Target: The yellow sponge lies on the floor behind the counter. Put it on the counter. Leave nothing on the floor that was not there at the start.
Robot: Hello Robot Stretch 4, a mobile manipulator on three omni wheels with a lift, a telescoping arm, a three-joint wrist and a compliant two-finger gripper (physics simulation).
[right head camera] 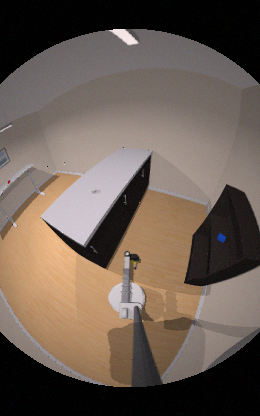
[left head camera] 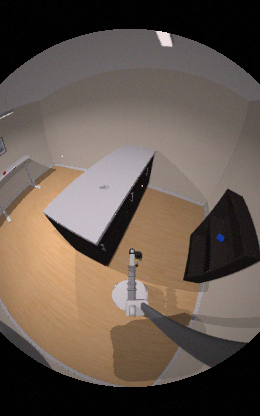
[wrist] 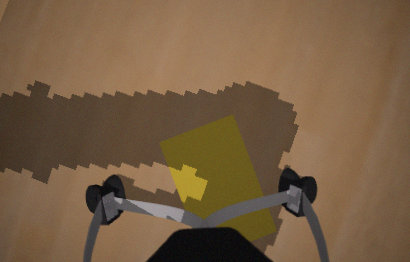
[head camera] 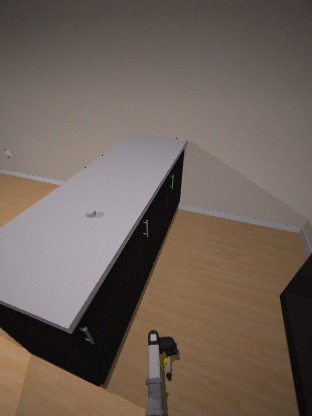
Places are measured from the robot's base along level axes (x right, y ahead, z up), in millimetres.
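Where they show: gripper, fingertip midpoint: point(left head camera: 135, 259) point(wrist: 202, 188) point(head camera: 167, 360).
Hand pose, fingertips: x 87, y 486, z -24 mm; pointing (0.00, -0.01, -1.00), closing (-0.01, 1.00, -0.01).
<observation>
Things, the pixels of their top centre, and the offset from my fingertips. "spot": a spot on its surface instead. Level surfaces: height alone.
- yellow sponge, middle of its top: point(wrist: 218, 187) point(head camera: 166, 355) dx -9, dy +13, dz +41 mm
- counter, its level: dz +906 mm
- small whitish thing, middle of its top: point(head camera: 89, 210) dx -395, dy +405, dz +930 mm
- dark open shelf unit, surface spot: point(right head camera: 190, 260) spot: dx +774, dy -58, dz +90 mm
- blue block, middle of its top: point(right head camera: 222, 236) point(left head camera: 220, 236) dx +941, dy +0, dz +653 mm
- light table, its level: dz +942 mm
The yellow sponge point(wrist: 225, 170) lies flat on the floor, slightly turned, mostly in the arm's shadow; its near end is partly hidden by the gripper. In the head camera view a bit of the sponge point(head camera: 163, 358) shows beside the wrist. My gripper point(wrist: 202, 188) is open, its fingers wide apart, above the sponge and not touching it. The sponge lies between the two fingertips as seen from above. The counter point(head camera: 95, 240) point(left head camera: 102, 200) point(right head camera: 95, 205) has a light top and dark sides with handles, and stands to the left of the arm.
A small whitish thing point(head camera: 90, 213) lies on the counter top. A dark open shelf unit point(left head camera: 188, 257) point(right head camera: 190, 260) stands to the right, with a blue block point(left head camera: 220, 238) point(right head camera: 221, 238) in it. A light table point(left head camera: 21, 161) point(right head camera: 22, 172) stands at the far left.
</observation>
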